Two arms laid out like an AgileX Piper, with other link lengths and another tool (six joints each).
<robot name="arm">
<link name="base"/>
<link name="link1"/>
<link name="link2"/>
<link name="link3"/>
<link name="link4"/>
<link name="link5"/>
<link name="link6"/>
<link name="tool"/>
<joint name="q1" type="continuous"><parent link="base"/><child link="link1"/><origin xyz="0 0 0.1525" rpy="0 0 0"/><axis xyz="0 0 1"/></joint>
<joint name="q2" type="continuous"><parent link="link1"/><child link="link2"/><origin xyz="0 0 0" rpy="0 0 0"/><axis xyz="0 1 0"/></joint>
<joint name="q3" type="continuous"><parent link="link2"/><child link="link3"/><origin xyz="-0.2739 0 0.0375" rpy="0 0 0"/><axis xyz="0 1 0"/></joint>
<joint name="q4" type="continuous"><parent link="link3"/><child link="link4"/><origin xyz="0.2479 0 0.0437" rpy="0 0 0"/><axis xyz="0.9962 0 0.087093"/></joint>
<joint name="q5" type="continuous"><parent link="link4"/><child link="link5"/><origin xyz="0 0 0" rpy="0 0 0"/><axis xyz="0 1 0"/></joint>
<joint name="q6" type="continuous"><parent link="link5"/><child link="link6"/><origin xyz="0.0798 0 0.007" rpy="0 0 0"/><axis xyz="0.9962 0 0.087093"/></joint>
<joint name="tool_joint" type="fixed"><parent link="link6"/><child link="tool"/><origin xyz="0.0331 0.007 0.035" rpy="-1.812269 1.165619 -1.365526"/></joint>
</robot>
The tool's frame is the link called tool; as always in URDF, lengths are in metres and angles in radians. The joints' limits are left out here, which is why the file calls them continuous.
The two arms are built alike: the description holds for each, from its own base.
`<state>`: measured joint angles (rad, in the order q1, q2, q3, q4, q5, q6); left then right.
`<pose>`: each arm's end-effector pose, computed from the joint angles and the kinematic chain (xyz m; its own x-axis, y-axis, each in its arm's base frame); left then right.
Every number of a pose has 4 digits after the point.
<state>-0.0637 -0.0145 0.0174 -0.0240 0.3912 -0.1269 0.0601 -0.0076 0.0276 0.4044 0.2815 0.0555</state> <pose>0.0941 0.0046 0.2231 -0.2952 -0.5009 -0.8136 -0.5102 0.8027 -0.3090 0.0943 0.0109 0.2357 -0.1991 0.0372 -0.9793 -0.5736 0.8058 0.1472</pose>
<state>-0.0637 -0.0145 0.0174 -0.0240 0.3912 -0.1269 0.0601 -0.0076 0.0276 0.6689 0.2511 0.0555</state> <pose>0.0941 0.0046 0.2231 -0.2952 -0.5009 -0.8136 -0.5102 0.8027 -0.3090 0.0941 0.0082 0.2399 -0.1896 0.2932 -0.9371 -0.5779 0.7382 0.3479</pose>
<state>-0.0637 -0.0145 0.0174 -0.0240 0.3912 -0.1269 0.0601 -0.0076 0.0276 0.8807 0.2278 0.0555</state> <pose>0.0941 0.0046 0.2231 -0.2952 -0.5009 -0.8136 -0.5102 0.8027 -0.3090 0.0941 0.0049 0.2421 -0.1853 0.4851 -0.8546 -0.5781 0.6494 0.4940</pose>
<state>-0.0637 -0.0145 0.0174 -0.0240 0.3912 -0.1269 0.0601 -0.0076 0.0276 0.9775 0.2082 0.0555</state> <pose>0.0941 0.0046 0.2231 -0.2952 -0.5009 -0.8136 -0.5102 0.8027 -0.3090 0.0940 0.0022 0.2433 -0.1756 0.5682 -0.8039 -0.5754 0.6033 0.5522</pose>
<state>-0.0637 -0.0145 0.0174 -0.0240 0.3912 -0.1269 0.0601 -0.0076 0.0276 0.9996 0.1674 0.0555</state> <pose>0.0941 0.0046 0.2231 -0.2952 -0.5009 -0.8136 -0.5102 0.8027 -0.3090 0.0937 -0.0021 0.2458 -0.1400 0.5938 -0.7923 -0.5673 0.6077 0.5557</pose>
